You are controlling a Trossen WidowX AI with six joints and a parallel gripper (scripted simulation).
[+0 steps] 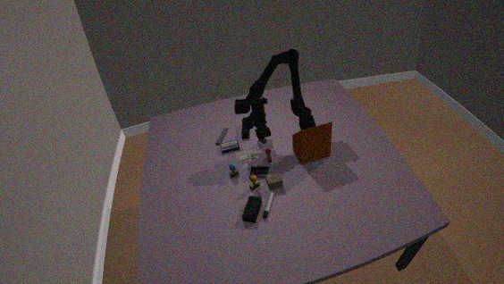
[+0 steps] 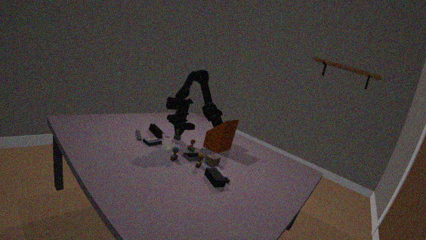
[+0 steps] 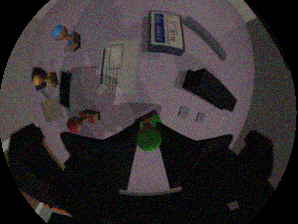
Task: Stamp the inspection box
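The dark ink pad lies 200 mm to the left of my gripper tip, 60 mm ahead of it and 30 mm below it. Also, from my gripper tip: red-knobbed stamp: 120 mm to the left, 20 mm below; then pale card: 90 mm ahead, 60 mm to the left, 40 mm below; then green-knobbed stamp: right at my gripper tip.
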